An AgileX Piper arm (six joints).
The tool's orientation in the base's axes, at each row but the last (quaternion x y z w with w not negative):
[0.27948, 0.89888, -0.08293, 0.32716]
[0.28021, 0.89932, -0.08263, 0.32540]
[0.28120, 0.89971, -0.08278, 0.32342]
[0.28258, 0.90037, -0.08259, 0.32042]
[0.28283, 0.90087, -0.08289, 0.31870]
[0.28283, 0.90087, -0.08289, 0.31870]
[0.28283, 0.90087, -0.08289, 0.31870]
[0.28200, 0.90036, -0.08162, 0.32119]
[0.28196, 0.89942, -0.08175, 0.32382]
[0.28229, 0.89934, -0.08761, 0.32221]
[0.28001, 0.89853, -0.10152, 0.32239]
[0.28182, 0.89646, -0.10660, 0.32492]
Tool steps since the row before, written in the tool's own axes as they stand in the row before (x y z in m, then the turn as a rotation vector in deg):
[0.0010, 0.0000, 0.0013, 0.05, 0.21, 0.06]
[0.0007, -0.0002, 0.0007, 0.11, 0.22, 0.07]
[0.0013, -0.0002, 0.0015, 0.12, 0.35, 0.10]
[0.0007, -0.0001, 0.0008, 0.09, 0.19, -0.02]
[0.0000, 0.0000, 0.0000, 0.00, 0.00, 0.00]
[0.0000, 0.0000, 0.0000, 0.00, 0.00, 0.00]
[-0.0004, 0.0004, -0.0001, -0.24, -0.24, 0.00]
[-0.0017, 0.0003, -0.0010, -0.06, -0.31, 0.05]
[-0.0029, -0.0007, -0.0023, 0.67, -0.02, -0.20]
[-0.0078, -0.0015, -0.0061, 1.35, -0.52, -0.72]
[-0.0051, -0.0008, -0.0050, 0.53, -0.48, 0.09]
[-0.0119, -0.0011, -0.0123, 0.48, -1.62, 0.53]
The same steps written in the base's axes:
[0.0001, 0.0000, -0.0016, 0.12, 0.18, -0.07]
[-0.0002, -0.0001, -0.0010, 0.09, 0.21, -0.12]
[-0.0001, -0.0001, -0.0020, 0.17, 0.31, -0.14]
[-0.0001, 0.0000, -0.0011, 0.04, 0.20, -0.03]
[0.0000, 0.0000, 0.0000, 0.00, 0.00, 0.00]
[0.0000, 0.0000, 0.0000, 0.00, 0.00, 0.00]
[0.0004, 0.0002, 0.0003, 0.02, -0.31, 0.14]
[0.0007, -0.0002, 0.0019, -0.11, -0.30, -0.01]
[0.0002, -0.0011, 0.0036, -0.54, 0.35, -0.27]
[0.0009, -0.0027, 0.0096, -1.53, 0.42, -0.30]
[0.0002, -0.0011, 0.0071, -0.56, -0.20, -0.41]
[0.0004, -0.0015, 0.0171, -0.96, -1.31, -0.70]

